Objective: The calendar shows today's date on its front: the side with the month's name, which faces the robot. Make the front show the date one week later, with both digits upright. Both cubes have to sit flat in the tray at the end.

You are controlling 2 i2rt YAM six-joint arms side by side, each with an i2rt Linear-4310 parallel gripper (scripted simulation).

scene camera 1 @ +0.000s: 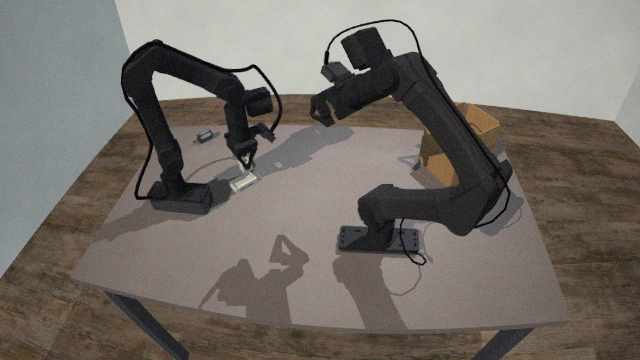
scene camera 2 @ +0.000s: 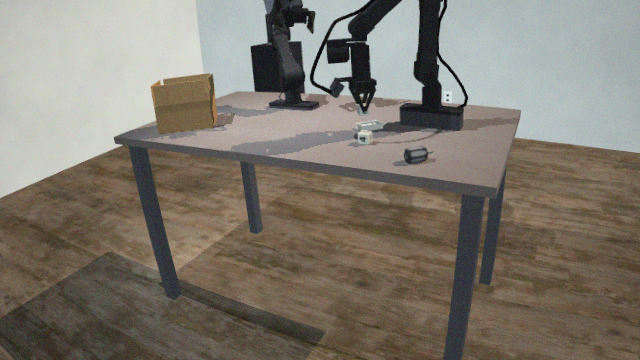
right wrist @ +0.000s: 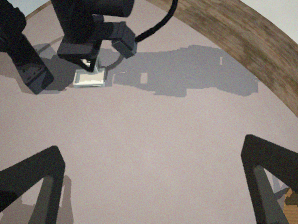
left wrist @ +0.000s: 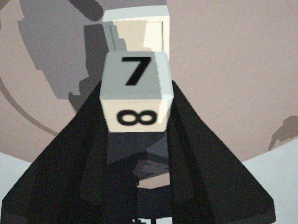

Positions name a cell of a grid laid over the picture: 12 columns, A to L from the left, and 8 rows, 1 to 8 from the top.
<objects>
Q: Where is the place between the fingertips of my left gripper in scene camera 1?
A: E4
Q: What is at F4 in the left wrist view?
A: A white cube.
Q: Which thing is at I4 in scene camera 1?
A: A cardboard box.
</objects>
